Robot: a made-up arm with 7 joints. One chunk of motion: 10 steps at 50 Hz.
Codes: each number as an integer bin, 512 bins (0 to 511) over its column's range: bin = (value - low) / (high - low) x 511, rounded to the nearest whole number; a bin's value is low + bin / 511 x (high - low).
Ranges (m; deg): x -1.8..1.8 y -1.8..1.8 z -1.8..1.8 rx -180..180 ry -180..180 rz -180..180
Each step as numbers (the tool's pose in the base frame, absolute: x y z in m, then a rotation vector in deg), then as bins.
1 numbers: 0.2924 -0.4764 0.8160 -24.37 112.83 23.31
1 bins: 297 188 371 221 416 289
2 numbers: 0.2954 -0.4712 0.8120 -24.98 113.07 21.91
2 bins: 297 189 371 220 416 287
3 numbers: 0.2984 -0.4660 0.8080 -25.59 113.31 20.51
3 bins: 298 189 370 219 416 285
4 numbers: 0.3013 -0.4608 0.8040 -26.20 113.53 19.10
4 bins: 298 190 370 218 417 283
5 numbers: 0.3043 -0.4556 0.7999 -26.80 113.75 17.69
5 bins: 299 191 369 217 417 281
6 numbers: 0.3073 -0.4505 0.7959 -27.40 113.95 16.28
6 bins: 299 192 368 217 417 279
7 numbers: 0.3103 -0.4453 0.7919 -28.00 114.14 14.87
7 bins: 300 192 368 216 418 277
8 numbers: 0.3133 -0.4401 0.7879 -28.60 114.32 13.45
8 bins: 300 193 367 215 418 275
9 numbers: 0.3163 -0.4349 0.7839 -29.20 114.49 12.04
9 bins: 300 194 367 214 418 273
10 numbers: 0.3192 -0.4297 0.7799 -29.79 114.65 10.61
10 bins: 301 195 366 213 418 271
